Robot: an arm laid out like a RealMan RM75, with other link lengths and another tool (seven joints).
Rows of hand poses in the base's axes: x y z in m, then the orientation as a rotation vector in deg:
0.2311, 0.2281, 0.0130, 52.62, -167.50, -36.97
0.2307, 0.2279, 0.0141, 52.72, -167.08, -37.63
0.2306, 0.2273, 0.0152, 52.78, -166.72, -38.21
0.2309, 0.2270, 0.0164, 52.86, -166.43, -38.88
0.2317, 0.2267, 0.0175, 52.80, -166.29, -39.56
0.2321, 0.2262, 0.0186, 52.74, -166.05, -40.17
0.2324, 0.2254, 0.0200, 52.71, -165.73, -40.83
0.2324, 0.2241, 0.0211, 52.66, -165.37, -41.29
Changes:
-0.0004, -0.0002, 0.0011, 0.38, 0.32, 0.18
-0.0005, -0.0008, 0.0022, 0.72, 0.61, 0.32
-0.0002, -0.0011, 0.0034, 1.13, 0.82, 0.45
0.0006, -0.0014, 0.0045, 1.56, 0.95, 0.43
0.0010, -0.0019, 0.0056, 1.92, 1.17, 0.46
0.0013, -0.0027, 0.0070, 2.32, 1.45, 0.54
0.0013, -0.0040, 0.0081, 2.57, 1.77, 0.62

